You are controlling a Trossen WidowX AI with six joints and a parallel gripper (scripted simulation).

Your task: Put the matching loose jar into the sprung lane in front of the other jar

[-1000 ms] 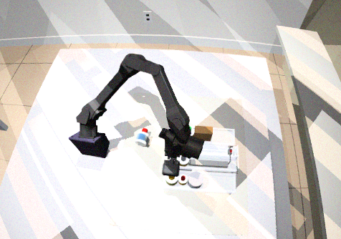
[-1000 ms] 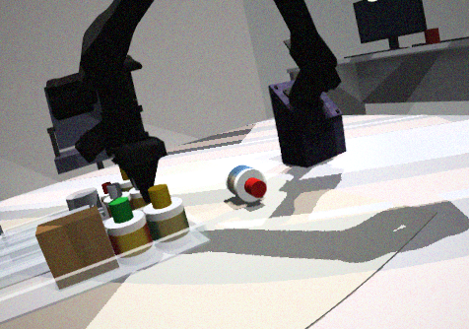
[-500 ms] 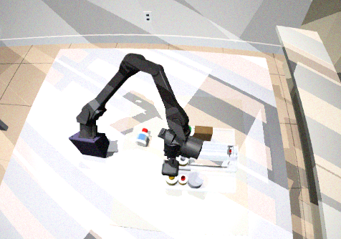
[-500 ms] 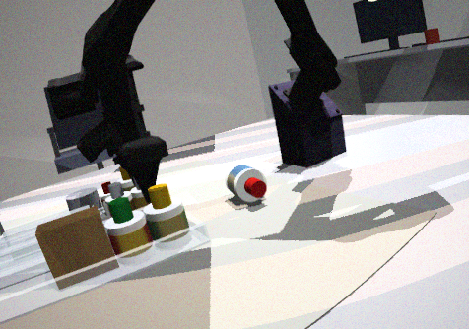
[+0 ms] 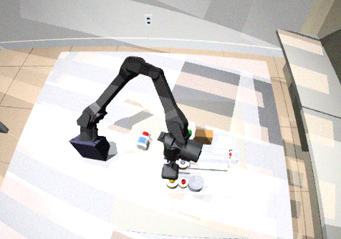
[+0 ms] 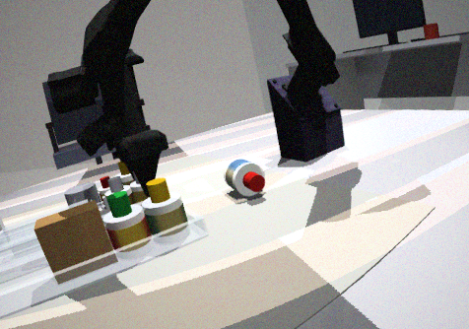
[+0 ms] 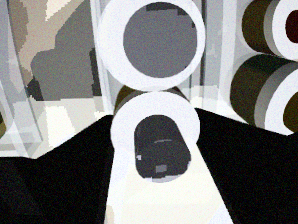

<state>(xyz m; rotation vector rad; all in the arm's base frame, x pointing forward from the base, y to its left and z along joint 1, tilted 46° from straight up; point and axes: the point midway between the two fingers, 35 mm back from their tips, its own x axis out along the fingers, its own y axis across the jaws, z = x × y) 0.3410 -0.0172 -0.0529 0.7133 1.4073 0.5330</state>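
The grey disc is 10 cm ahead of my gripper tip and 9 cm to the right of it.
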